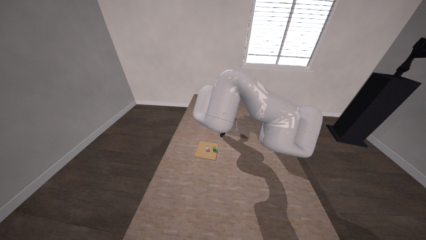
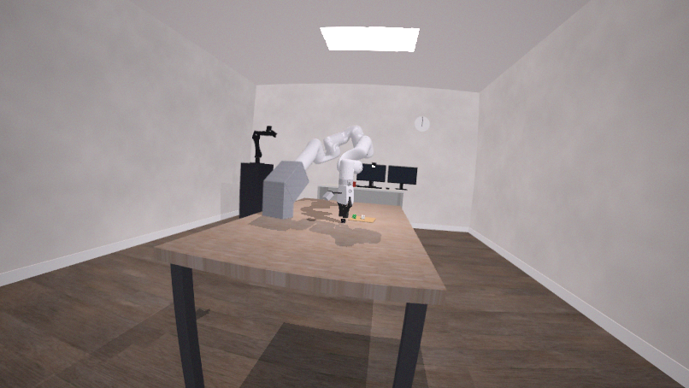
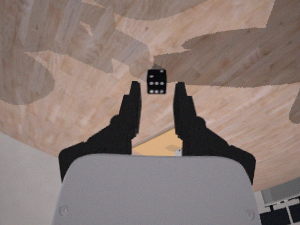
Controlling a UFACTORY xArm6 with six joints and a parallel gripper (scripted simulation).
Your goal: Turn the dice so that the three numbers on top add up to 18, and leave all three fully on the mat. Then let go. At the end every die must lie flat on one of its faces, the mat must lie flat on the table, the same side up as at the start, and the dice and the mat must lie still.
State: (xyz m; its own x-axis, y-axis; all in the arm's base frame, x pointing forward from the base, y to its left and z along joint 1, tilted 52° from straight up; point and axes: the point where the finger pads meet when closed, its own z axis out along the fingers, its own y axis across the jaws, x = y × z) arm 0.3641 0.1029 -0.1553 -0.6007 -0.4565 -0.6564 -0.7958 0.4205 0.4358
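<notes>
Now: the black die 4 cm below my hand. Round my hand: mat: 16 cm to the left, 6 cm ahead, 5 cm below; then white die: 16 cm to the left, 6 cm ahead, 4 cm below; then green die: 15 cm to the left, 4 cm below, 1 cm ahead.
</notes>
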